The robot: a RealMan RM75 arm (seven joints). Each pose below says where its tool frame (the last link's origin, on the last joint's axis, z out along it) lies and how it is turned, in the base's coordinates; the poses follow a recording.
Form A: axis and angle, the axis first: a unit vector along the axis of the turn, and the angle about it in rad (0 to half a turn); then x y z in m.
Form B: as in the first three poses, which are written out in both.
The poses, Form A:
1: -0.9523 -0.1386 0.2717 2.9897 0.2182 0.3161 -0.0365
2: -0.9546 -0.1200 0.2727 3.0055 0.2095 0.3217 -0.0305
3: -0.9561 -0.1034 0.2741 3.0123 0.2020 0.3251 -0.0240
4: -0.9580 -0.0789 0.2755 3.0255 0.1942 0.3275 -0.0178
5: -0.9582 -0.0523 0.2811 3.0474 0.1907 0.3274 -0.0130
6: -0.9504 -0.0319 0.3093 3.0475 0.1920 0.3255 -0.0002
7: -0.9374 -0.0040 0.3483 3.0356 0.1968 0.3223 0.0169
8: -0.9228 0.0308 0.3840 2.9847 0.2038 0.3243 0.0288
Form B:
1: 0.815 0.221 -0.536 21.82; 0.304 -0.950 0.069 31.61; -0.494 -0.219 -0.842 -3.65; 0 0 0 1
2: 0.823 0.191 -0.534 20.95; 0.265 -0.962 0.064 32.17; -0.502 -0.195 -0.843 -3.05; 0 0 0 1
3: 0.829 0.162 -0.535 20.20; 0.232 -0.970 0.067 32.51; -0.509 -0.180 -0.842 -2.40; 0 0 0 1
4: 0.836 0.119 -0.535 19.42; 0.183 -0.981 0.068 32.75; -0.517 -0.154 -0.842 -1.78; 0 0 0 1
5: 0.837 0.074 -0.542 19.07; 0.126 -0.990 0.061 32.74; -0.533 -0.119 -0.838 -1.30; 0 0 0 1
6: 0.807 0.031 -0.590 19.20; 0.090 -0.994 0.070 32.55; -0.584 -0.109 -0.805 -0.02; 0 0 0 1
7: 0.758 -0.029 -0.652 19.68; 0.044 -0.994 0.096 32.23; -0.651 -0.102 -0.752 1.69; 0 0 0 1
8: 0.705 -0.116 -0.700 20.38; 0.004 -0.986 0.168 32.43; -0.709 -0.121 -0.695 2.88; 0 0 0 1
